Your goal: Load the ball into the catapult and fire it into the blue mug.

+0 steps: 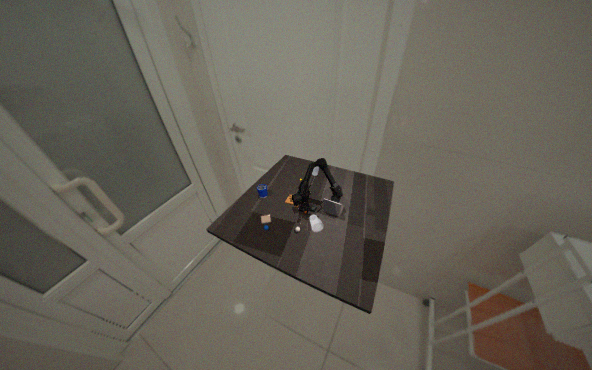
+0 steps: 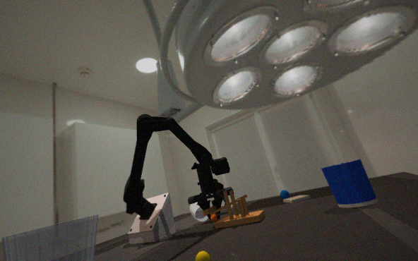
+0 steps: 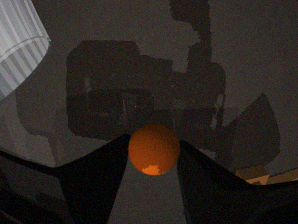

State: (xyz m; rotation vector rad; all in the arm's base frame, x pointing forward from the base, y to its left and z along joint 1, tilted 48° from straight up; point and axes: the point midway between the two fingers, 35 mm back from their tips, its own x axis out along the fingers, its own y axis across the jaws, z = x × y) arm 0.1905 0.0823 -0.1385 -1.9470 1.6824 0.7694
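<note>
My gripper tip is now 120 mm short of the wooden catapult, 50 mm to the left of it and 40 mm below it. From my gripper tip the other things lie so: flat block (230 mm ahead, 240 mm to the left); then white ball (50 mm behind, 190 mm to the left, 10 mm above); then orange ball (10 mm above).
</note>
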